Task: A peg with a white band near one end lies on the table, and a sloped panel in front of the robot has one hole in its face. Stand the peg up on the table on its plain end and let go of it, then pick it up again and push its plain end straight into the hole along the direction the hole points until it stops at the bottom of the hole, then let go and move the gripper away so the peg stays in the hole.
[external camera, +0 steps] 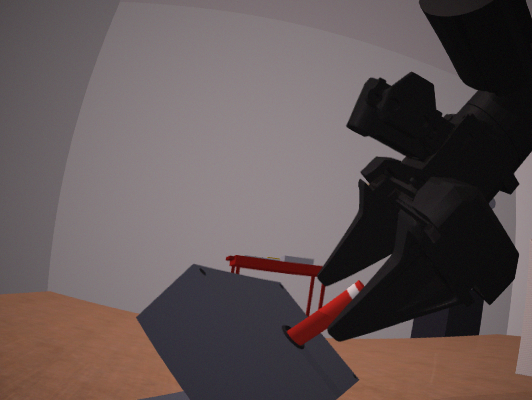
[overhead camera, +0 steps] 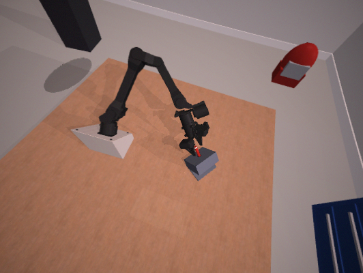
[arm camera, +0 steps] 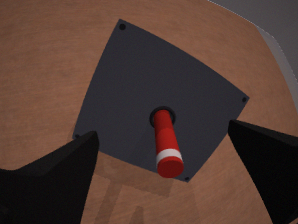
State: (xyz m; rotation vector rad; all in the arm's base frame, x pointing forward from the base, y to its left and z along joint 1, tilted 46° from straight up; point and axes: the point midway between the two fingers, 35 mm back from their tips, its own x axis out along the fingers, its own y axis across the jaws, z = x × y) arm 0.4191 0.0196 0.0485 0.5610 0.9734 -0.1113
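Right now my gripper tip is 10 mm past the red peg. Round my gripper tip: grey sloped panel: 30 mm ahead, 30 mm to the right, 40 mm below.
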